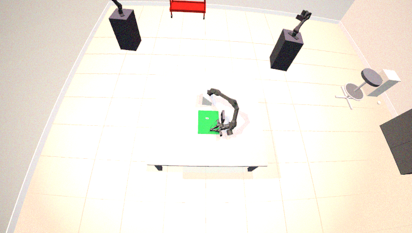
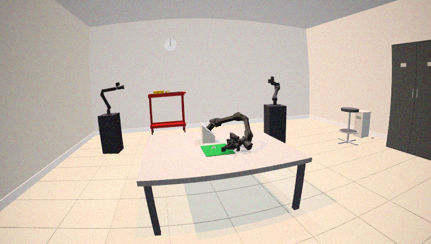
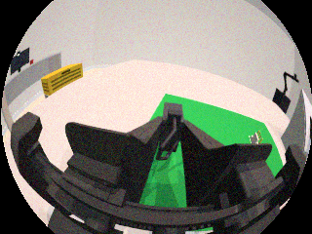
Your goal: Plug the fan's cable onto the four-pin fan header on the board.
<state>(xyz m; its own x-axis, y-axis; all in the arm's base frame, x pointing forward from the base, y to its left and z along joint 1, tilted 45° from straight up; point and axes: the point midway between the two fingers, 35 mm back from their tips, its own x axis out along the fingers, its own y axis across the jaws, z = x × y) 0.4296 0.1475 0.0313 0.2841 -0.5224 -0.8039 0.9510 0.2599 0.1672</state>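
Now: the green board 110 mm behind my gripper tip, 60 mm below it and 50 mm to the right of it. Round my gripper tip: dark fan plug 10 mm below; then white four-pin header 150 mm behind, 70 mm to the right, 50 mm below; then black fan 170 mm behind, 100 mm to the left, 10 mm above.
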